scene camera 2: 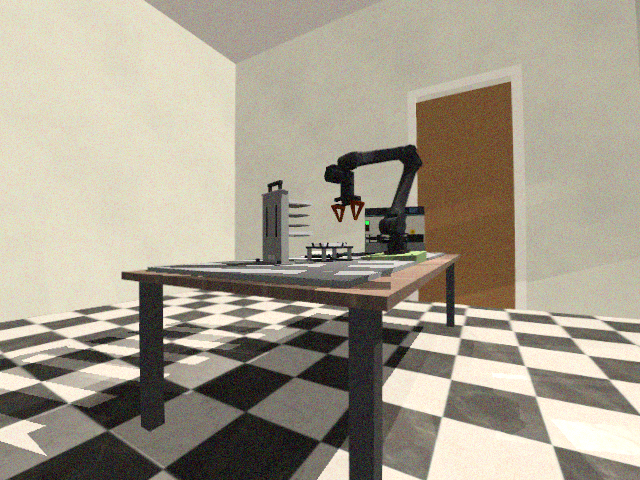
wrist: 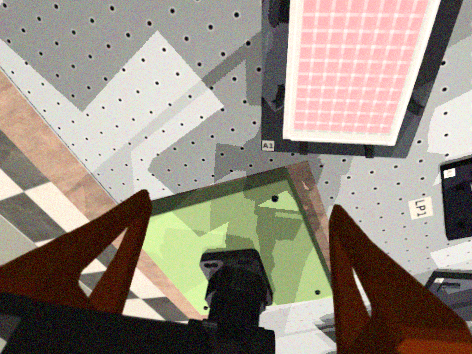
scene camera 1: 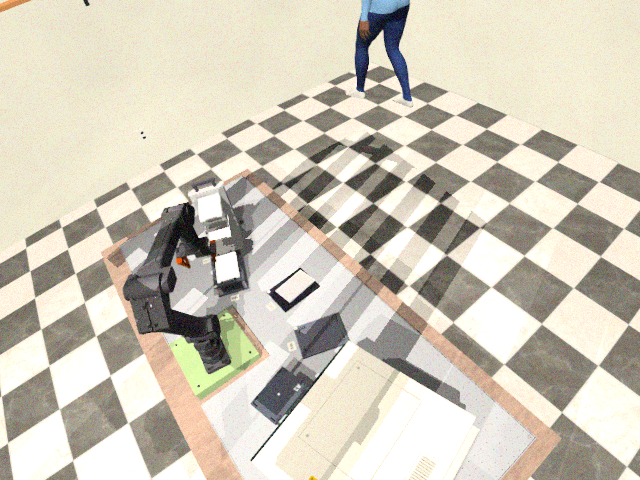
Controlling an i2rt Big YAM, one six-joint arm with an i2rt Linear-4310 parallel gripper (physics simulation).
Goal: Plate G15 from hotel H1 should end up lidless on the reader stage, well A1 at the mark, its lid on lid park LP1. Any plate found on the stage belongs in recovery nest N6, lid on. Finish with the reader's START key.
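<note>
My gripper is open and empty, high above the table, on the arm-base side of the regrip nest. A plate with pink wells sits in that dark nest; its A1 tag shows in the wrist view. Hotel H1 holds white-topped plates; their labels are unreadable. Lid park LP1 bears a pale lid. A dark flat unit, seemingly the stage, lies before the reader; no plate shows on it. The START key cannot be made out.
A dark grey tray, perhaps N6, lies between LP1 and the reader. The green base plate bears the arm. A green light shows on the reader. A person stands beyond the table.
</note>
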